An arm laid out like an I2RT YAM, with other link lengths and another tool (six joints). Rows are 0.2 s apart.
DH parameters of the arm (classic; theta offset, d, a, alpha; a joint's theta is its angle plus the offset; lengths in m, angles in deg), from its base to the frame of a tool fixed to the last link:
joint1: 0 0.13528 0.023 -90
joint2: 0 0 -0.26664 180
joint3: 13.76 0 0.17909 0
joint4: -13.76 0.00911 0.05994 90
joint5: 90 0.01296 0 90
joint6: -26 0.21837 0.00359 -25.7
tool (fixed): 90 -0.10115 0 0
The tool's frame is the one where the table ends.
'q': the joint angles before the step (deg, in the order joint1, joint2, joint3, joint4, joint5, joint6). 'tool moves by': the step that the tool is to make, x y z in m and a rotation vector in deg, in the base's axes. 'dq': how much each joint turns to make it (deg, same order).
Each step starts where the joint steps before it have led.
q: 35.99 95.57 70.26 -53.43 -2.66 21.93
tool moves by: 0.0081 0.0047 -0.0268 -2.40 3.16 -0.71
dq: 0.00 5.76 -0.40 2.23 0.20 0.69
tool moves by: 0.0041 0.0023 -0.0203 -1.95 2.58 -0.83
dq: 0.09 4.32 -0.04 1.16 0.15 0.91
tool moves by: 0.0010 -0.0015 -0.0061 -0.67 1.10 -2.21
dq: -0.01 1.20 -0.04 0.04 0.03 2.21
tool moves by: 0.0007 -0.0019 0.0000 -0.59 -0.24 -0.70
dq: 0.00 -0.03 0.00 -0.16 0.65 0.67
